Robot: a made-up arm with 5 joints. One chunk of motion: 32 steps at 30 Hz.
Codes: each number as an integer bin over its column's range. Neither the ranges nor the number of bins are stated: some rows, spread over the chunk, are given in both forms.
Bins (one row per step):
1: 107 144 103 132 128 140
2: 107 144 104 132 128 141
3: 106 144 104 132 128 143
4: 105 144 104 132 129 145
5: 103 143 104 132 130 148
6: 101 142 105 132 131 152
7: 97 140 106 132 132 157
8: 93 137 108 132 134 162
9: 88 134 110 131 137 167
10: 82 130 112 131 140 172
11: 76 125 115 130 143 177
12: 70 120 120 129 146 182
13: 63 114 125 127 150 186
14: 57 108 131 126 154 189
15: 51 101 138 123 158 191
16: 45 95 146 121 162 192
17: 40 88 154 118 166 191
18: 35 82 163 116 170 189
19: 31 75 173 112 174 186
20: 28 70 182 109 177 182
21: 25 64 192 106 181 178
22: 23 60 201 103 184 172
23: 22 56 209 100 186 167
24: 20 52 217 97 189 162
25: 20 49 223 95 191 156
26: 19 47 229 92 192 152
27: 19 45 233 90 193 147
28: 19 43 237 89 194 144
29: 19 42 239 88 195 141
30: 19 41 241 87 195 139
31: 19 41 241 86 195 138
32: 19 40 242 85 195 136
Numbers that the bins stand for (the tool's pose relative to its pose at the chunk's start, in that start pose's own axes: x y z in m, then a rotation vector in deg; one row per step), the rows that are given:
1: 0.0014 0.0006 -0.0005 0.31 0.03 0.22
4: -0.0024 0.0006 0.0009 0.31 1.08 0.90
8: -0.0249 -0.0145 0.0067 0.31 6.36 3.24
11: -0.0569 -0.0404 0.0169 -0.94 15.85 5.29
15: -0.1040 -0.0922 0.0502 -5.31 31.67 7.22
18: -0.1341 -0.1331 0.0865 -9.67 44.33 6.94
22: -0.1567 -0.1806 0.1416 -17.78 59.10 4.61
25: -0.1624 -0.2043 0.1736 -22.76 66.49 2.41
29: -0.1642 -0.2194 0.1968 -27.13 70.71 0.35
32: -0.1642 -0.2237 0.2011 -29.00 70.71 -0.33
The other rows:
2: 0.0014 0.0006 0.0009 0.31 0.03 0.35
3: -0.0005 0.0006 0.0009 0.31 0.03 0.63
5: -0.0061 -0.0016 0.0009 0.31 2.14 1.31
6: -0.0099 -0.0037 0.0024 0.31 3.19 1.86
7: -0.0174 -0.0080 0.0038 0.31 4.25 2.55
9: -0.0344 -0.0210 0.0096 -0.32 9.52 3.92
10: -0.0456 -0.0296 0.0125 -0.32 12.69 4.61
12: -0.0682 -0.0512 0.0241 -1.56 19.02 5.98
13: -0.0814 -0.0641 0.0314 -2.81 23.24 6.53
14: -0.0927 -0.0771 0.0401 -3.44 27.45 6.94
16: -0.1153 -0.1051 0.0618 -6.55 35.89 7.35
17: -0.1247 -0.1202 0.0735 -8.42 40.11 7.22
19: -0.1416 -0.1482 0.1010 -12.16 48.55 6.53
20: -0.1473 -0.1590 0.1141 -14.04 51.72 5.98
21: -0.1529 -0.1720 0.1286 -15.91 55.94 5.43
23: -0.1586 -0.1892 0.1533 -19.65 61.21 3.92
24: -0.1624 -0.1978 0.1649 -21.52 64.38 3.24
26: -0.1642 -0.2086 0.1823 -24.64 67.54 1.86
27: -0.1642 -0.2129 0.1881 -25.88 68.60 1.18
28: -0.1642 -0.2173 0.1939 -26.51 69.65 0.76
30: -0.1642 -0.2216 0.1997 -27.75 70.71 0.08
31: -0.1642 -0.2216 0.1997 -28.38 70.71 -0.06

